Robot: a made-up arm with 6 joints.
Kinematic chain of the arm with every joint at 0, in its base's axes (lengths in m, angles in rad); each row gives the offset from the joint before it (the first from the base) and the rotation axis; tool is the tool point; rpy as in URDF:
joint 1: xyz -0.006 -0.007 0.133 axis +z
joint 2: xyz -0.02 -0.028 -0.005 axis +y
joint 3: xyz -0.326 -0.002 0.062 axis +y
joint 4: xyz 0.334 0.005 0.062 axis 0.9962 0 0.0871
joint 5: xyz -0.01 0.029 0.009 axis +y
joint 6: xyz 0.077 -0.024 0.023 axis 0.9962 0 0.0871
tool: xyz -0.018 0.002 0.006 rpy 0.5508 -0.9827 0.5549
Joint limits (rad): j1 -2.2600..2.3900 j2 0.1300..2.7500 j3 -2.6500..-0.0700 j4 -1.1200..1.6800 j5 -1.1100..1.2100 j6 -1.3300..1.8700
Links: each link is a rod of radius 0.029 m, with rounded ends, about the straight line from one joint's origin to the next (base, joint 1, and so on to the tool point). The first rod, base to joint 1, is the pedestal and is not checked.
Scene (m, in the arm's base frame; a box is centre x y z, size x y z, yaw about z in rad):
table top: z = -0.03
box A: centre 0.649 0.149 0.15 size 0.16 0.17 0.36 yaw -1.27
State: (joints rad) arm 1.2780 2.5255 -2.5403 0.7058 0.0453 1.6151
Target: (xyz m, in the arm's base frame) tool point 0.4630 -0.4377 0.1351
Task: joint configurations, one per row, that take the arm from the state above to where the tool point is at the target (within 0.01 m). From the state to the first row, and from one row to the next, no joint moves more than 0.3 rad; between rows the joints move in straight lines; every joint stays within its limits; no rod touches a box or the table.
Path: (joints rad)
1: 0.9869 2.4498 -2.4962 0.8484 0.0059 1.6661
2: 0.6958 2.3741 -2.4522 0.9910 -0.0336 1.7171
3: 0.4047 2.2985 -2.4081 1.1337 -0.0730 1.7680
4: 0.1136 2.2228 -2.3641 1.2763 -0.1125 1.8190
5: -0.1775 2.1471 -2.3200 1.4189 -0.1519 1.8700
6: -0.3398 2.2514 -2.1620 1.2184 -0.1234 1.7854
7: -0.5021 2.3556 -2.0040 1.0179 -0.0949 1.7008
8: -0.6643 2.4599 -1.8460 0.8174 -0.0664 1.6162

